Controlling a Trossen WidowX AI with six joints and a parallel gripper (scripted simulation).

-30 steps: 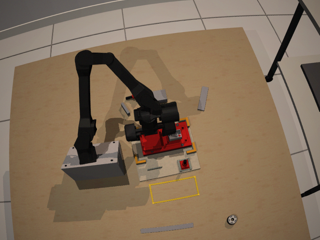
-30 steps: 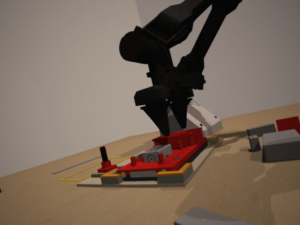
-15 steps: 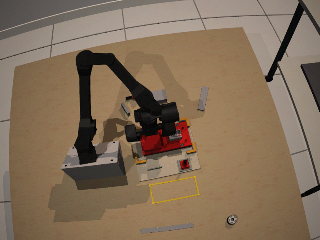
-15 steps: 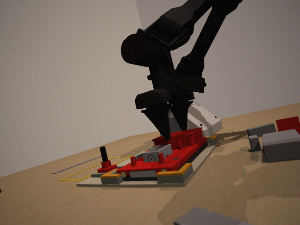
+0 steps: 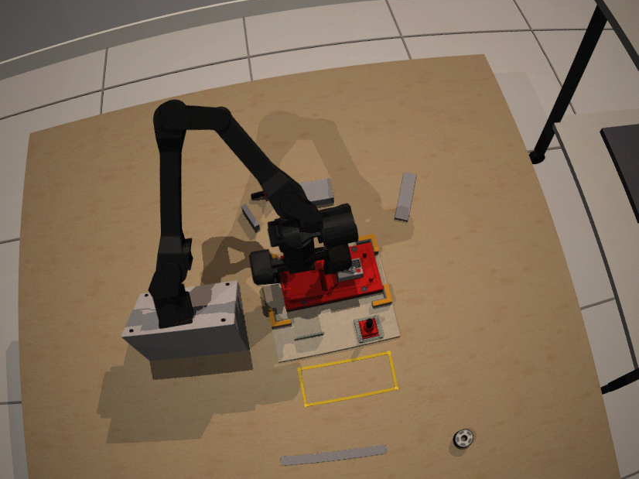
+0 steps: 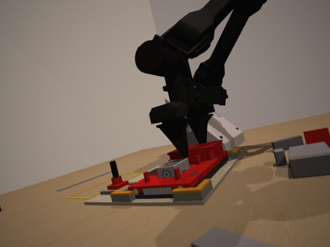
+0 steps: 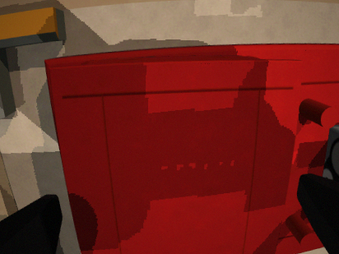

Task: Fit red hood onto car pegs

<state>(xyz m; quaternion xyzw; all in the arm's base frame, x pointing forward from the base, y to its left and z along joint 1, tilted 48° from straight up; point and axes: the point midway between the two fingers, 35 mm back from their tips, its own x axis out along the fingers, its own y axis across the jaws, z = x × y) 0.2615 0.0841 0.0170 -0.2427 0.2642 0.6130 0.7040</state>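
The red hood is right at my gripper tip. The rest, counted from my gripper tip: grey wedge (40 mm ahead, 150 mm to the left, 30 mm below); then grey engine block (90 mm ahead, 20 mm below); then grey strip (40 mm behind, 380 mm to the right, 40 mm below).
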